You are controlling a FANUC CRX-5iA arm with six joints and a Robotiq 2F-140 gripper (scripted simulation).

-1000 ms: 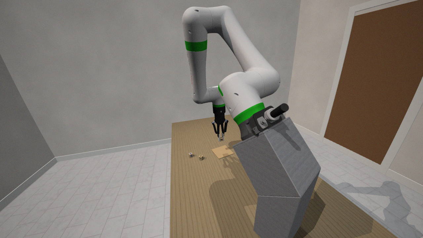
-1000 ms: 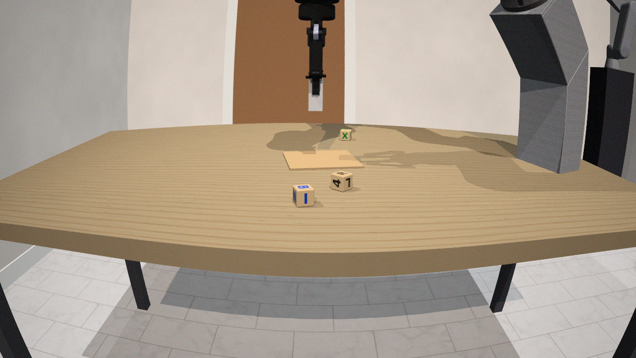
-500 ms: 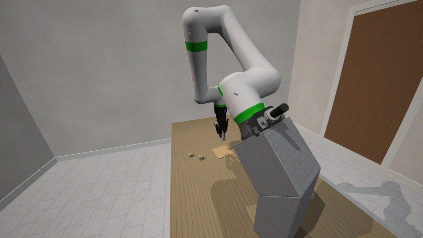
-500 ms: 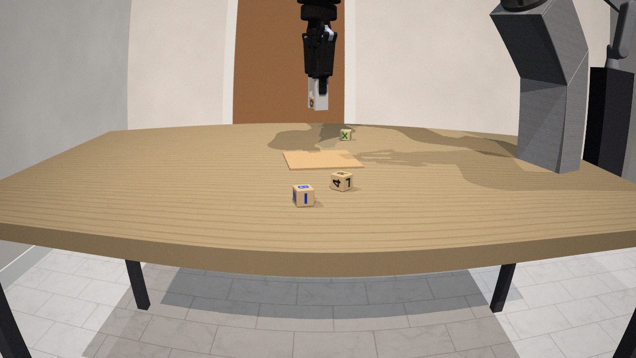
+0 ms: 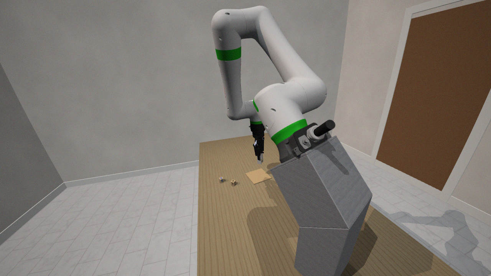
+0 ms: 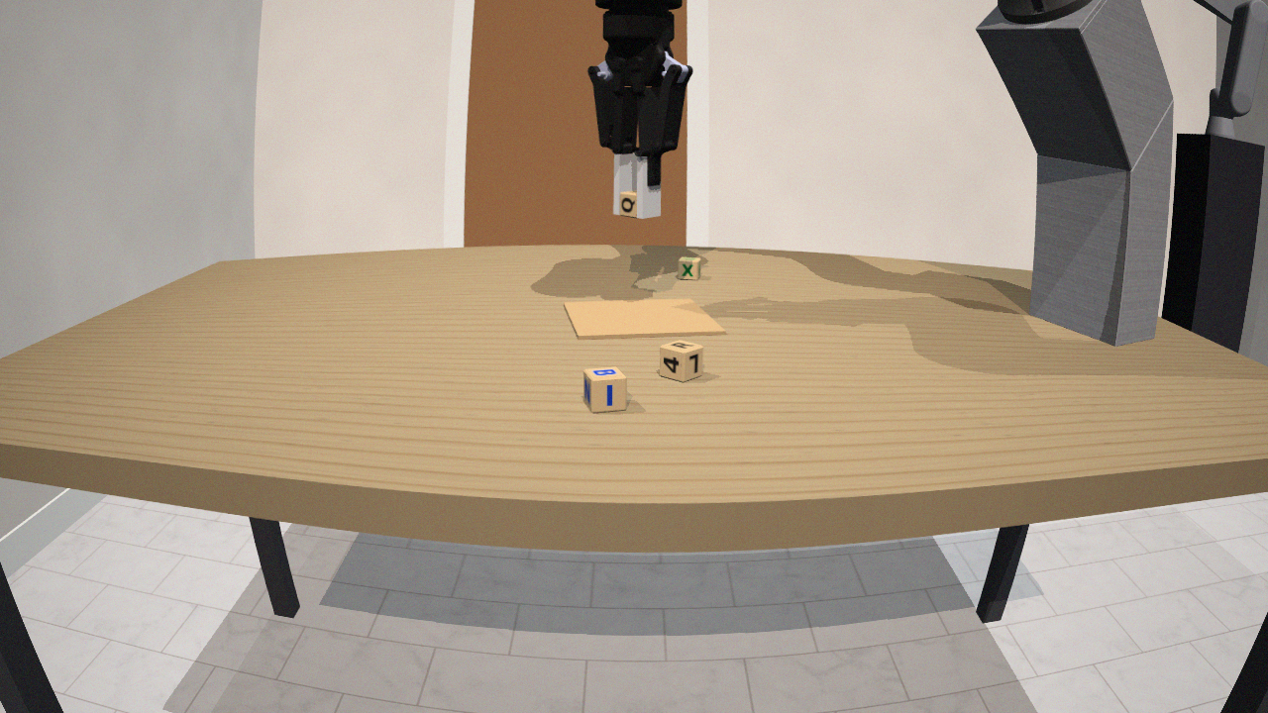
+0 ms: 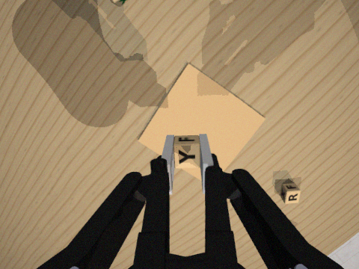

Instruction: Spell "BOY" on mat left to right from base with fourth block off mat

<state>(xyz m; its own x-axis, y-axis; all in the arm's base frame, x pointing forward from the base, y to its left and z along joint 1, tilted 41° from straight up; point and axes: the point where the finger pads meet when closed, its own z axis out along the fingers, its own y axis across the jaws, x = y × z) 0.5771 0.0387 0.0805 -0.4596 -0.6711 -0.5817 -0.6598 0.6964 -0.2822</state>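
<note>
Right now my hand is 14 cm above the tan mat, 2 cm to the right of it and 1 cm past it. From my hand the other things lie so: block 28 cm to the left, 12 cm below, 3 cm behind.
</note>
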